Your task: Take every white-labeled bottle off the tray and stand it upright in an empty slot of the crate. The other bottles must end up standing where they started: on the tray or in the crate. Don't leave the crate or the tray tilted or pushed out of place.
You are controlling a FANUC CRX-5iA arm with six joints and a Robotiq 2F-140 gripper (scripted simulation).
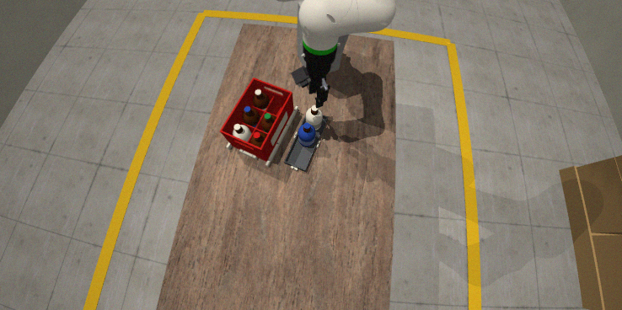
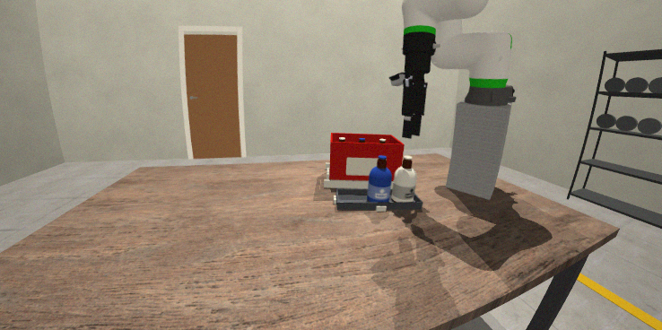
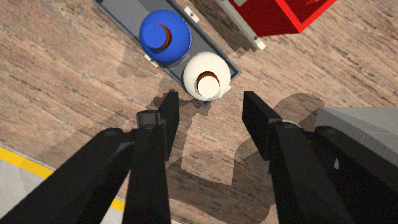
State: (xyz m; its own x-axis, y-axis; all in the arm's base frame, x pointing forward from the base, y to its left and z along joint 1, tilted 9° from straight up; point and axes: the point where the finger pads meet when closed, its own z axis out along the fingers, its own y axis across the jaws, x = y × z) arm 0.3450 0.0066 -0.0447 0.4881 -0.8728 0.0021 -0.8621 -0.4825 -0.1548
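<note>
Now: the blue-labeled bottle 80 mm ahead of my hand, 20 mm to the right of it and 170 mm below it. Round my hand: red crate: 50 mm ahead, 230 mm to the right, 170 mm below; then dark tray: 90 mm ahead, 20 mm to the right, 240 mm below.
</note>
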